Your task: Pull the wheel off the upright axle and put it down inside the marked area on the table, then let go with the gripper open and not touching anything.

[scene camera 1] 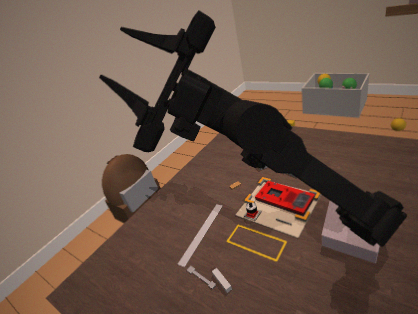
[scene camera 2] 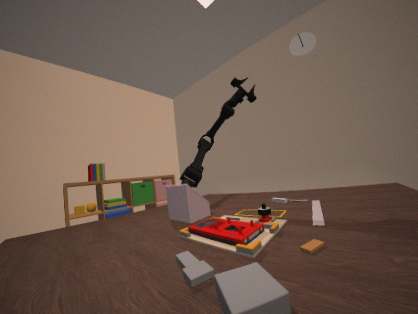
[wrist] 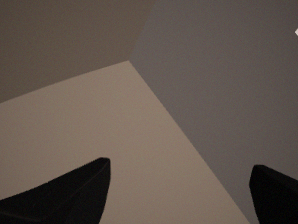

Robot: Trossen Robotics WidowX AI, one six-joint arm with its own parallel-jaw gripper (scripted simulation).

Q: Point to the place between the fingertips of my gripper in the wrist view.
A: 183, 173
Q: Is my gripper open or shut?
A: Open.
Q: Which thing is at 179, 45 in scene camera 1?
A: My gripper.
